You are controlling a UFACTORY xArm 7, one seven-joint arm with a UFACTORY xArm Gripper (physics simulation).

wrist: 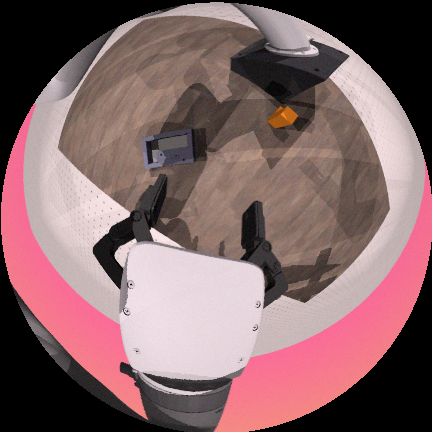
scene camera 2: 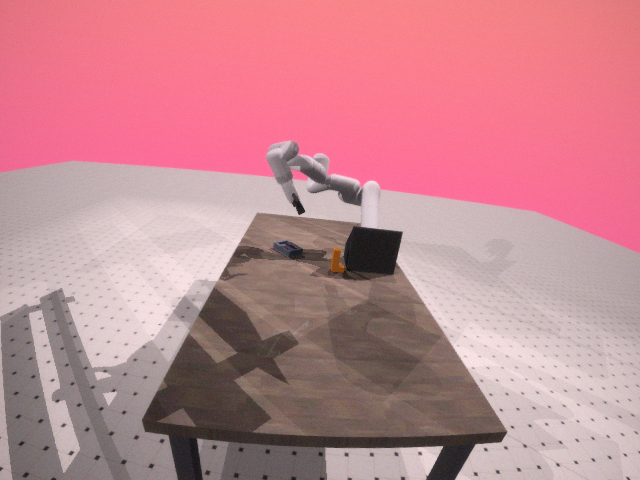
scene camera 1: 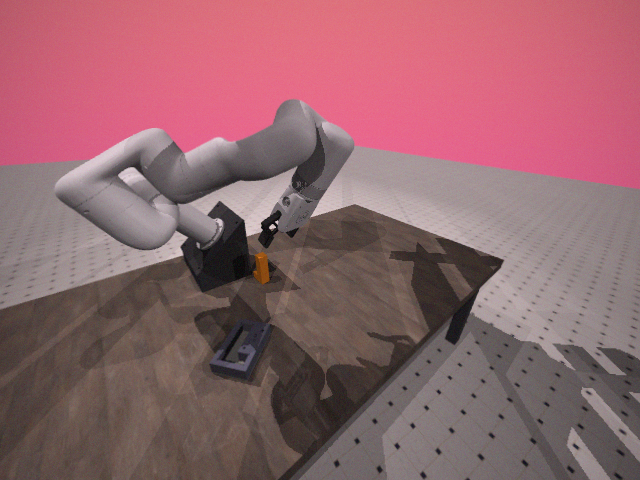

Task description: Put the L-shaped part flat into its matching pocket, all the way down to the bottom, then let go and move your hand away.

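Seen in the pictures: gripper, between the fingertips: (wrist: 208,195) (scene camera 2: 299,209) (scene camera 1: 276,238); arm's base, origin of its link: (wrist: 291,47) (scene camera 2: 369,237) (scene camera 1: 211,234).
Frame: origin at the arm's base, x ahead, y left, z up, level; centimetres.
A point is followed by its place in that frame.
The orange L-shaped part (scene camera 1: 262,268) {z -8.5, x 17.1, y 11.5 cm} (scene camera 2: 336,259) {z -8.7, x 15.2, y 13.4 cm} (wrist: 283,118) {z -5.0, x 17.1, y 11.9 cm} stands upright on the table, close beside the robot's black base, with its short foot on the table toward the base. The blue-grey block with the L-shaped pocket (scene camera 1: 263,342) {z -13.3, x 42.2, y 1.6 cm} (scene camera 2: 287,249) {z -11.6, x 40.0, y 2.6 cm} (wrist: 187,146) {z -12.2, x 36.8, y 1.0 cm} lies flat on the table, apart from the part, with its pocket facing up and nothing in it. My gripper (scene camera 1: 280,239) {z 11.7, x 35.1, y 9.9 cm} (wrist: 208,195) {z 11.7, x 35.1, y 9.9 cm} is open and empty, tilted, high above the table. In the scene camera 2 view the gripper (scene camera 2: 299,210) {z 11.7, x 35.1, y 9.9 cm} shows small, above the far part of the table.
The black base (scene camera 1: 224,253) {z -3.0, x 10.1, y 1.4 cm} (scene camera 2: 373,250) {z -3.5, x -1.7, y 8.7 cm} (wrist: 285,72) {z -0.2, x 9.8, y 4.7 cm} of the arm stands at the table's edge, right behind the orange part. The wooden table (scene camera 1: 170,413) {z -15.2, x 46.8, y -20.3 cm} (scene camera 2: 361,403) {z -15.2, x 6.1, y 88.8 cm} (wrist: 225,175) {z -15.2, x 36.6, y 13.7 cm} carries dark shadows.
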